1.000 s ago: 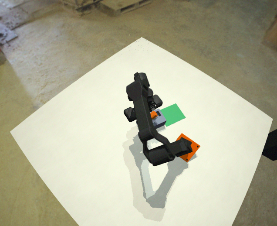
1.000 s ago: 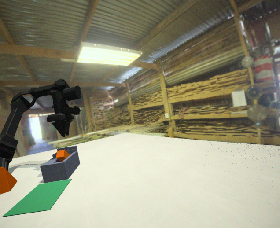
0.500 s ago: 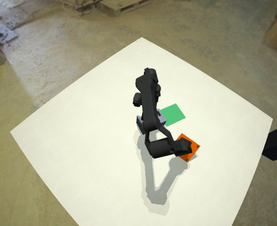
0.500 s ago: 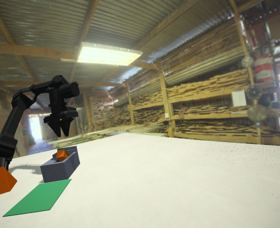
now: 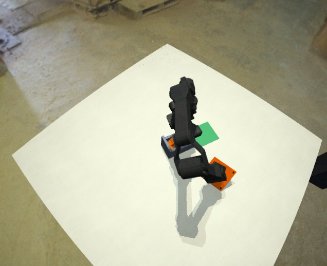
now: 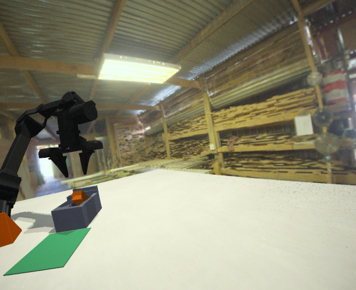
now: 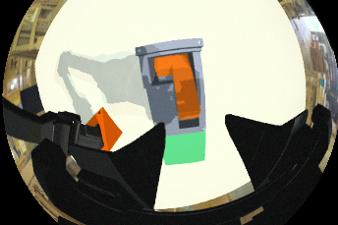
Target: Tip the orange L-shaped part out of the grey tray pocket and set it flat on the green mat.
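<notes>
My gripper tip is 4 cm to the right of the orange L-shaped part and 10 cm above it. Also, from my gripper tip: green mat: 9 cm behind, 11 cm to the right, 16 cm below.
</notes>
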